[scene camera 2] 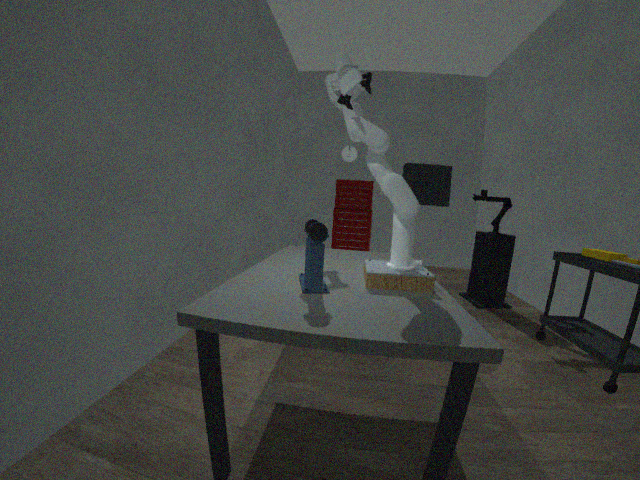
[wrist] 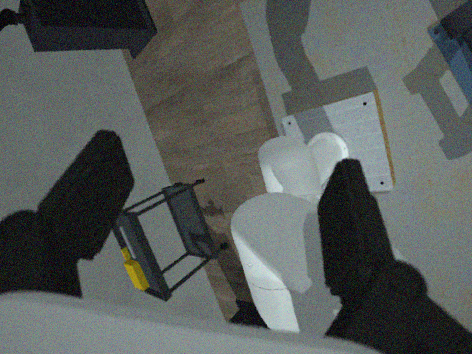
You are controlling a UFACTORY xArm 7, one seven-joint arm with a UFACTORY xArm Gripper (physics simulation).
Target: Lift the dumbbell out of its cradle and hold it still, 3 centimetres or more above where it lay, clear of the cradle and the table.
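Places are measured from the arm's base along level axes (x back, y left, z down), in metres.
Where they show: gripper, between the fingertips: (scene camera 2: pixel 359 100) (wrist: pixel 225 169); arm's base, origin of its link: (scene camera 2: pixel 400 267) (wrist: pixel 327 152).
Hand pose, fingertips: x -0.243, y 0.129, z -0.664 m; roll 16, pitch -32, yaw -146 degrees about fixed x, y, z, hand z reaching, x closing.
Things, the pixels of their top centre, and the offset from my fingertips. Level surfaces: height alone.
- dumbbell, centre of its top: (scene camera 2: pixel 315 220) dy -0.022, dx -0.144, dz +0.470 m
- tall blue cradle, centre of its top: (scene camera 2: pixel 315 231) dy -0.022, dx -0.144, dz +0.512 m
- grey table, height of its surface: dz +0.729 m
The dumbbell (scene camera 2: pixel 316 230), with dark round ends, rests on top of the tall blue cradle (scene camera 2: pixel 314 264), which stands upright on the grey table (scene camera 2: pixel 248 310). In the wrist view, part of the blue cradle (wrist: pixel 459 61) shows at the upper right edge; a dark shape above it is cut off and too dim to make out clearly. My gripper (scene camera 2: pixel 359 98) (wrist: pixel 225 169) is open and empty. It is high above the table, well above the dumbbell and apart from it, and in the scene view it is up and to the right of the dumbbell.
My arm's base stands on a wood-sided block (scene camera 2: pixel 399 282) (wrist: pixel 357 142), right of the cradle in the scene view. Beyond the table are a wheeled cart (scene camera 2: pixel 566 257) with a yellow object (scene camera 2: pixel 603 254) (wrist: pixel 136 275), a black pedestal (scene camera 2: pixel 491 268) and a red cabinet (scene camera 2: pixel 352 214).
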